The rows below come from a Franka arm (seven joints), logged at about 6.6 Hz.
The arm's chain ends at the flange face. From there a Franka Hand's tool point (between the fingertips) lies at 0.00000 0.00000 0.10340 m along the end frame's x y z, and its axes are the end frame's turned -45 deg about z.
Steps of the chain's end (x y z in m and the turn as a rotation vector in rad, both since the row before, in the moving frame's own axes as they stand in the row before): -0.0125 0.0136 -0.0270 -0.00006 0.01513 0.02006; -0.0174 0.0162 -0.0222 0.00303 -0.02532 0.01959; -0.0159 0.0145 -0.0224 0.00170 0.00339 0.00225; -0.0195 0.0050 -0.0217 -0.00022 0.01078 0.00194; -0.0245 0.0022 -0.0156 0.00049 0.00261 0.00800; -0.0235 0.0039 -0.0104 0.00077 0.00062 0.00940
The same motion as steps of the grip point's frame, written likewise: -0.0174 0.0019 -0.0270 -0.01074 0.01066 0.02006; -0.0254 -0.0029 -0.0222 0.02005 -0.01576 0.01959; -0.0211 -0.0009 -0.0224 -0.00120 0.00360 0.00225; -0.0166 -0.0094 -0.0217 -0.00778 0.00747 0.00194; -0.0187 -0.0156 -0.0156 -0.00150 0.00219 0.00800; -0.0193 -0.0139 -0.0104 0.00011 0.00098 0.00940
